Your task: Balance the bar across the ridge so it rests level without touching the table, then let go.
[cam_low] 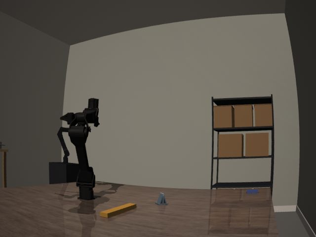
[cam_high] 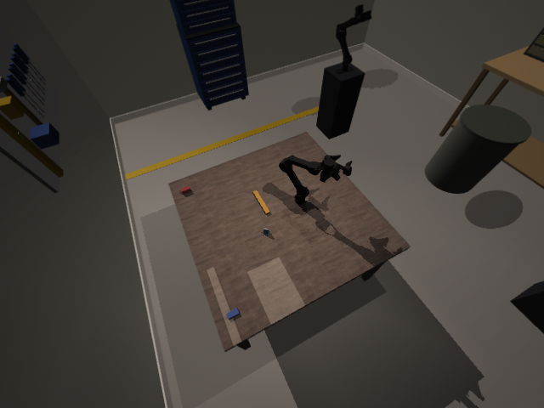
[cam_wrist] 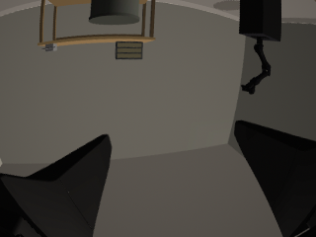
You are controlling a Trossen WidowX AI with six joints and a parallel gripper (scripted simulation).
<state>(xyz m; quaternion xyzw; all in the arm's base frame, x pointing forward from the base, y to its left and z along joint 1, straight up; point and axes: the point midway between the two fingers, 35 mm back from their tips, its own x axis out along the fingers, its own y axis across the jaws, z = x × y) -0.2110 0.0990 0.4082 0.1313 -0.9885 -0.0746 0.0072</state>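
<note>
Right now the orange bar is 510 mm ahead of my gripper tip, 400 mm below it and 210 mm to the right of it. The rest, counted from my gripper tip: blue block: 980 mm ahead, 410 mm to the left, 400 mm below; then red block: 980 mm ahead, 590 mm to the right, 390 mm below.
</note>
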